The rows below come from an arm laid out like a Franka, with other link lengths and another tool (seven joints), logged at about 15 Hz.
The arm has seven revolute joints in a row. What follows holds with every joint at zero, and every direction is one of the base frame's. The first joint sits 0.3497 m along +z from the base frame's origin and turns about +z. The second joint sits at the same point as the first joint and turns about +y. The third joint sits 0.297 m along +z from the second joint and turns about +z. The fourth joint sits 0.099 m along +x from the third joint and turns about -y. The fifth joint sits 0.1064 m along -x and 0.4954 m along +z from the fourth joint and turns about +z. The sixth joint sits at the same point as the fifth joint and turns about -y. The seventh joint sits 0.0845 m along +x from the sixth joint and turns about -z. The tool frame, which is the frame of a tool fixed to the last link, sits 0.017 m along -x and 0.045 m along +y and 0.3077 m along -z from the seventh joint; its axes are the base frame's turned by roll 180, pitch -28.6 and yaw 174.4 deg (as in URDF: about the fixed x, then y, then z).
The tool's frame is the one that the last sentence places.
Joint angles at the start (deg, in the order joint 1, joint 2, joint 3, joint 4, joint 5, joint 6, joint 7):
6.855, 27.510, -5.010, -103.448, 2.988, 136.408, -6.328
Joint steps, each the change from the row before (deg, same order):
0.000, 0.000, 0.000, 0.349, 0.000, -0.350, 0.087
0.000, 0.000, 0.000, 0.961, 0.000, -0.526, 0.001
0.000, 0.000, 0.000, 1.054, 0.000, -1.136, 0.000
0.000, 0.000, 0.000, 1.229, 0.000, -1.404, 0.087
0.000, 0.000, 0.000, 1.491, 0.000, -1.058, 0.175
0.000, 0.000, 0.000, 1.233, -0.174, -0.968, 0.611
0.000, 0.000, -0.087, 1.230, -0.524, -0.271, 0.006
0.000, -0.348, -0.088, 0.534, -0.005, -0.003, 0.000
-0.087, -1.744, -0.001, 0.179, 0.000, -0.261, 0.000
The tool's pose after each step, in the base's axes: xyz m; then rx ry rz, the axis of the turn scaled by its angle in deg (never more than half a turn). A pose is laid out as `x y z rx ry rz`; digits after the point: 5 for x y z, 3 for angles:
0.76179 0.07069 0.02661 1.487 -156.972 0.448
0.76800 0.07141 0.03484 1.550 -157.406 0.416
0.77173 0.07217 0.04303 1.617 -157.322 0.380
0.77553 0.07307 0.05256 1.580 -157.145 0.303
0.78328 0.07422 0.06532 1.447 -157.577 0.184
0.78925 0.07475 0.07576 0.811 -157.845 0.112
0.79815 0.07265 0.08724 1.055 -158.808 0.781
0.80421 0.07194 0.09752 0.983 -159.688 0.753
0.81164 0.07167 0.12354 0.917 -161.340 0.459

